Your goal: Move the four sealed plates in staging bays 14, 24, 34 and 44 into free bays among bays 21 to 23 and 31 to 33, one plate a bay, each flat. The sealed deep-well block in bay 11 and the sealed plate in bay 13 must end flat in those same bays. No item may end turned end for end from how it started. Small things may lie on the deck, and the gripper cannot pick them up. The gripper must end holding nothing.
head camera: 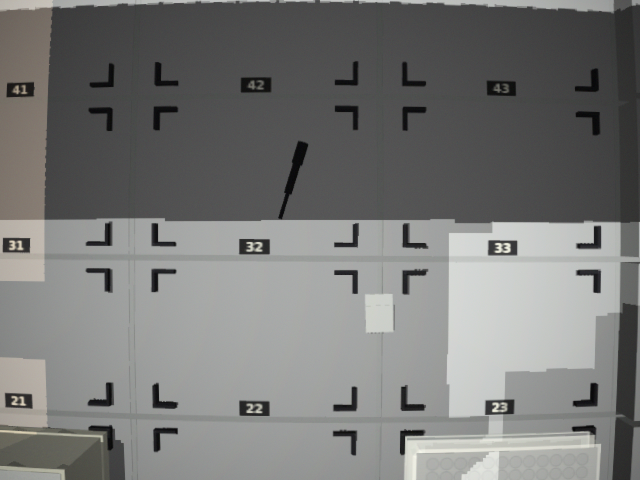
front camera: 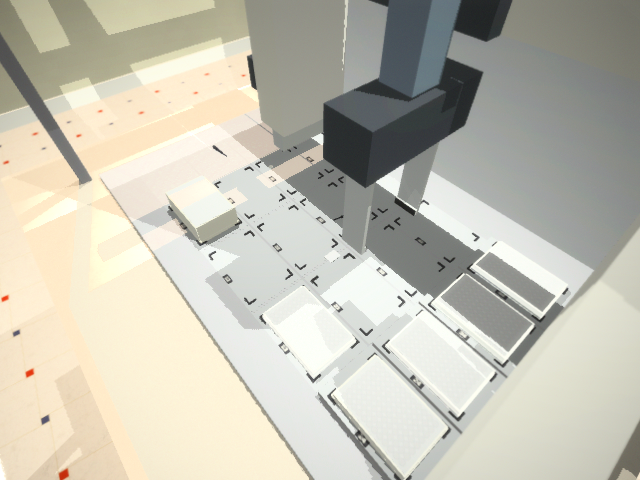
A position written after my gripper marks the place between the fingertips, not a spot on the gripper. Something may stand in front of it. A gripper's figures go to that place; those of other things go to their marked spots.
My gripper (front camera: 381, 225): 0.49 m from the lens. A deep-well block (front camera: 201, 207) is 0.71 m from the lens.
